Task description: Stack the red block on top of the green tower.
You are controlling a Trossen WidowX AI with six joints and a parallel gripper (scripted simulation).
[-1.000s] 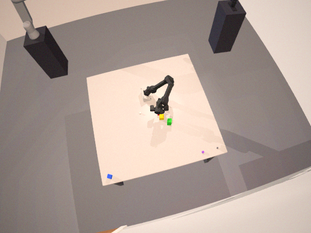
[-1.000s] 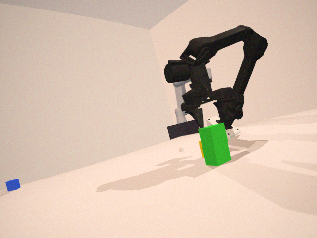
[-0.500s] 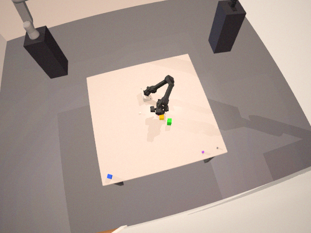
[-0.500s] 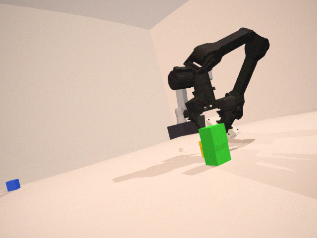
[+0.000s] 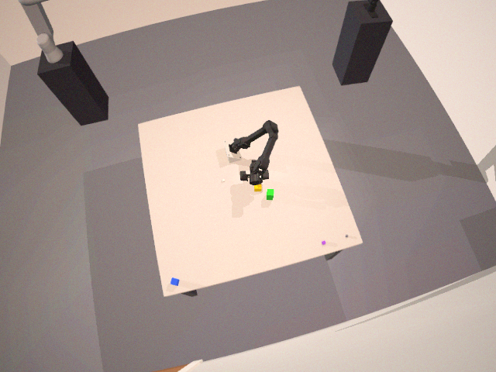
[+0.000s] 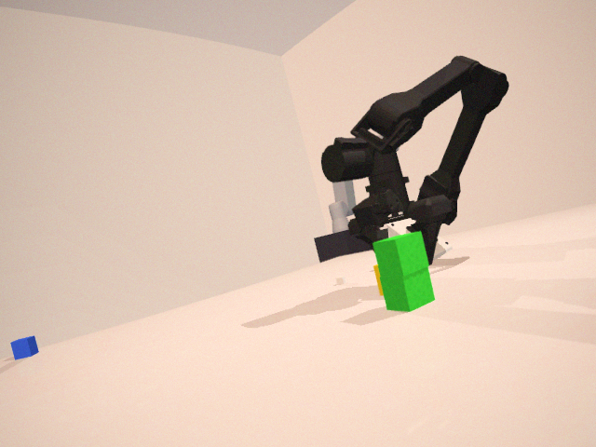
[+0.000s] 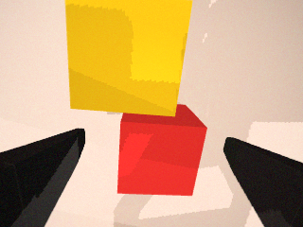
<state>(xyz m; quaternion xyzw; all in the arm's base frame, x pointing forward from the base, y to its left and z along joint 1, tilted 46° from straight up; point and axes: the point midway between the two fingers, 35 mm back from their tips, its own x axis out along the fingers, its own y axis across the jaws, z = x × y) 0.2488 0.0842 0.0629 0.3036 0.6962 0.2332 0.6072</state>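
Now: the red block right at my gripper tip. Also, from my gripper tip: small purple piece 500 mm ahead, 350 mm to the left, 20 mm below; yellow block 50 mm ahead, 10 mm to the left; blue block 570 mm ahead, 610 mm to the right, 10 mm below.
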